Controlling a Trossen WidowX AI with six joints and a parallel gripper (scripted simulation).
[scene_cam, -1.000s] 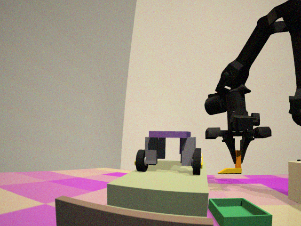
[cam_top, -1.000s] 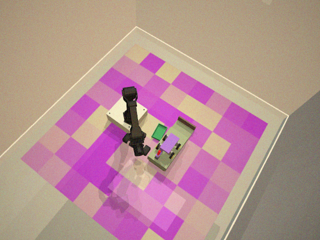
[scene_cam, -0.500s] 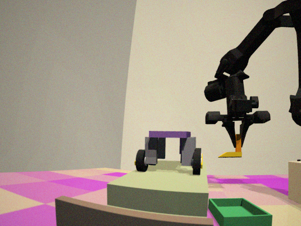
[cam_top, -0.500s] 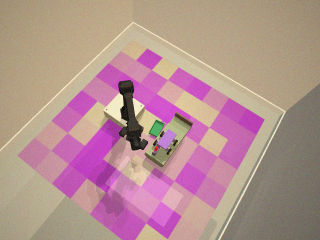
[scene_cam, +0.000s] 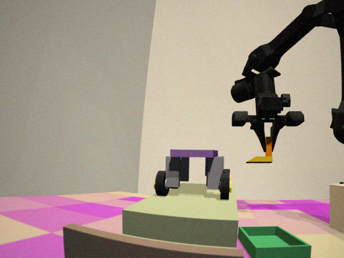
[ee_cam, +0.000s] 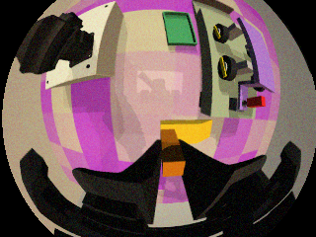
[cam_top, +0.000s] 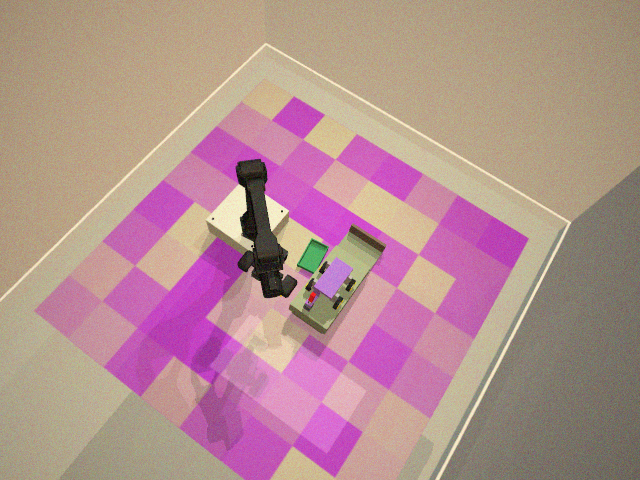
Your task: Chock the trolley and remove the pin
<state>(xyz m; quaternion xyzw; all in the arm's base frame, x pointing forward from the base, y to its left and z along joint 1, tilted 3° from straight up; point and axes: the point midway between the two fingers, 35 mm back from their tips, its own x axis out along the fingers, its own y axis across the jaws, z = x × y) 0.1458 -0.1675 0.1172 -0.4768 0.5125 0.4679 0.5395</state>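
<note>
Now: the yellow chock 20 mm ahead of my gripper tip and 10 mm below it. From my gripper tip the other things lie so: pale green ramp 180 mm ahead, 120 mm to the left, 120 mm below; then red-headed stop pin 150 mm ahead, 40 mm below, 20 mm to the left; then trolley 180 mm ahead, 110 mm to the left, 60 mm below.
</note>
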